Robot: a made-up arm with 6 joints.
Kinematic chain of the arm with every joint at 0, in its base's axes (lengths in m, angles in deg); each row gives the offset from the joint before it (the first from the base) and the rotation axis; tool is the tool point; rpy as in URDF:
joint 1: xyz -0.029 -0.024 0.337 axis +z
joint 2: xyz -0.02 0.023 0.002 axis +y
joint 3: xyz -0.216 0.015 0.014 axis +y
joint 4: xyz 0.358 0.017 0.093 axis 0.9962 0 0.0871
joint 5: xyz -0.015 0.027 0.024 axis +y
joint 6: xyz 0.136 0.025 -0.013 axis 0.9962 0 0.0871
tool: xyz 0.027 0.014 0.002 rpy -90 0 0
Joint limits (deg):
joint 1: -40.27..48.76
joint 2: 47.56..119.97
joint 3: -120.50..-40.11
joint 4: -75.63..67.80
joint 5: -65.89..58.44
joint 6: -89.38..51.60
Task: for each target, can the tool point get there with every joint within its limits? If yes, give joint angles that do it. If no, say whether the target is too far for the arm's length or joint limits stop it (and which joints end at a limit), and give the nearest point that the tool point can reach.
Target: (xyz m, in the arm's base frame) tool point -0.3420 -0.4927 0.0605
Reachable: no: joint limits stop it (at a limit: joint 1, joint 2, joint 3, joint 4, joint 5) | nearest point 0.0723 -0.1891 0.1240 | short by 0.518 m
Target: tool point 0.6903 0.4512 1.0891
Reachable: no: too far | nearest point 0.4169 0.2706 0.8105 | short by 0.430 m
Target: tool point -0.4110 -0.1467 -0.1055
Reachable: no: joint limits stop it (at a limit: joint 1, joint 2, joint 3, joint 5) | nearest point 0.0687 -0.1483 0.1105 | short by 0.526 m
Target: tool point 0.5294 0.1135 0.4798
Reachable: yes | joints 3.23 110.47 -98.89 -16.54 16.45 3.49
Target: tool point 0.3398 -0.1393 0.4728
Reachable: yes | joints -27.78 58.13 -47.81 -52.38 10.88 -8.40
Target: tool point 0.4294 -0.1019 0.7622
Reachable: yes | joints -22.08 82.97 -84.14 6.39 -35.10 -75.75
